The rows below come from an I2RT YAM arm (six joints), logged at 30 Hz.
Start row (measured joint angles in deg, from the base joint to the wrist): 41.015, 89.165, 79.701, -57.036, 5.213, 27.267
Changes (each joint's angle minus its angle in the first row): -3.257, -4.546, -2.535, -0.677, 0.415, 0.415; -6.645, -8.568, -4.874, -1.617, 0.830, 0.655; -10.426, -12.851, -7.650, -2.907, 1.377, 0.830; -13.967, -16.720, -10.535, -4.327, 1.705, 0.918; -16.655, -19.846, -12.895, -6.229, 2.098, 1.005; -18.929, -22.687, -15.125, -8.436, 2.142, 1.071; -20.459, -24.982, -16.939, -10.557, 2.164, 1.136
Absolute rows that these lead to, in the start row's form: 37.758, 84.619, 77.166, -57.713, 5.628, 27.682; 34.370, 80.597, 74.827, -58.653, 6.043, 27.922; 30.589, 76.314, 72.051, -59.943, 6.590, 28.097; 27.048, 72.445, 69.166, -61.363, 6.918, 28.185; 24.360, 69.319, 66.806, -63.265, 7.311, 28.272; 22.086, 66.478, 64.576, -65.472, 7.355, 28.338; 20.556, 64.183, 62.762, -67.593, 7.377, 28.403
